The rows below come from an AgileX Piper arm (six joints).
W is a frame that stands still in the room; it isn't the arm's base.
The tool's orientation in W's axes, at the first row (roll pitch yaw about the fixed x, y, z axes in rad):
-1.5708 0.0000 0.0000
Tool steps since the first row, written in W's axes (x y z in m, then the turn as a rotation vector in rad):
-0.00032 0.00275 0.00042 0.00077 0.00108 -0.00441
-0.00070 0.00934 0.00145 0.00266 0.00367 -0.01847
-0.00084 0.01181 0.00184 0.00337 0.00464 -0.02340
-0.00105 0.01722 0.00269 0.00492 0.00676 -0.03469
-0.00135 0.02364 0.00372 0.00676 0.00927 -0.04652
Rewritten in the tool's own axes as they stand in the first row. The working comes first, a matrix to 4 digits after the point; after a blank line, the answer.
The tool's axes in the first row as the columns of a matrix, in W's axes (used below as rounded here):
1.0000 0.0000 0.0000
0.0000 0.0000 1.0000
0.0000 -1.0000 0.0000

-0.00032 -0.00042 0.00275 0.00077 0.00441 0.00108
-0.00070 -0.00145 0.00934 0.00266 0.01847 0.00367
-0.00084 -0.00184 0.01181 0.00337 0.02340 0.00464
-0.00105 -0.00269 0.01722 0.00492 0.03469 0.00676
-0.00135 -0.00372 0.02364 0.00676 0.04652 0.00927

